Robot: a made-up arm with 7 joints. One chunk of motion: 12 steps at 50 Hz.
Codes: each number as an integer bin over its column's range. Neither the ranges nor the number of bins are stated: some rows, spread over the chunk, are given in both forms.
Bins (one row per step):
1: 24 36 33 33 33 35
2: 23 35 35 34 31 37
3: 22 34 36 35 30 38
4: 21 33 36 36 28 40
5: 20 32 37 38 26 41
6: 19 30 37 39 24 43
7: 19 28 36 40 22 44
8: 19 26 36 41 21 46
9: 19 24 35 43 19 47
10: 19 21 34 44 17 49
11: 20 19 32 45 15 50
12: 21 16 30 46 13 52
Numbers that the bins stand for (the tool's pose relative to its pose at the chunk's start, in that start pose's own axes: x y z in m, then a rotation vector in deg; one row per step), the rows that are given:
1: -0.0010 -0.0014 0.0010 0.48 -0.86 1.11
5: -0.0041 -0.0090 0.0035 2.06 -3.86 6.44
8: -0.0049 -0.0205 0.0029 3.02 -6.00 10.89
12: -0.0033 -0.0395 -0.0010 4.60 -9.43 16.22
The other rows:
2: -0.0017 -0.0033 0.0022 0.79 -1.71 2.89
3: -0.0025 -0.0052 0.0029 1.11 -2.14 3.78
4: -0.0033 -0.0071 0.0029 1.43 -3.00 5.56
6: -0.0049 -0.0129 0.0035 2.38 -4.71 8.22
7: -0.0049 -0.0167 0.0029 2.70 -5.57 9.11
9: -0.0049 -0.0243 0.0022 3.65 -6.86 11.78
10: -0.0049 -0.0300 0.0016 3.97 -7.71 13.56
11: -0.0041 -0.0338 0.0003 4.29 -8.57 14.44

